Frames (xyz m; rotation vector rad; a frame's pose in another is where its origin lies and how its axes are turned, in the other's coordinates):
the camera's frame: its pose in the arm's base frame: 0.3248 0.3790 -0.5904 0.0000 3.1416 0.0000
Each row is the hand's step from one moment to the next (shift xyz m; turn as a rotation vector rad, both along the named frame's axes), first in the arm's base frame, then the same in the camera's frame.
Working: the arm's base frame: its pose in the camera's frame: 0.3248 -0.3790 -0.5904 0.0000 3.1416 0.0000

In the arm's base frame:
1: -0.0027 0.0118 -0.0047 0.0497 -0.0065 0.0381
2: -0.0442 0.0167 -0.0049 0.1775 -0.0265 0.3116
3: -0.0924 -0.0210 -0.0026 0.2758 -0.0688 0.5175
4: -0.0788 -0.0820 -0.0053 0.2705 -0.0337 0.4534
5: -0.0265 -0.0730 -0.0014 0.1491 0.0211 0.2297
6: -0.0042 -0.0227 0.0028 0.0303 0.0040 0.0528
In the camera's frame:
1: 0.0027 0.0118 0.0047 -0.0497 -0.0065 -0.0381
2: 0.0442 0.0167 0.0049 -0.1775 -0.0265 -0.3116
3: 0.0924 -0.0210 0.0026 -0.2758 -0.0688 -0.5175
4: 0.0788 -0.0820 0.0053 -0.2705 -0.0337 -0.4534
5: 0.0265 -0.0730 0.0014 -0.1491 0.0211 -0.2297
6: 0.0042 -0.0227 -0.0028 -0.0303 0.0040 -0.0528

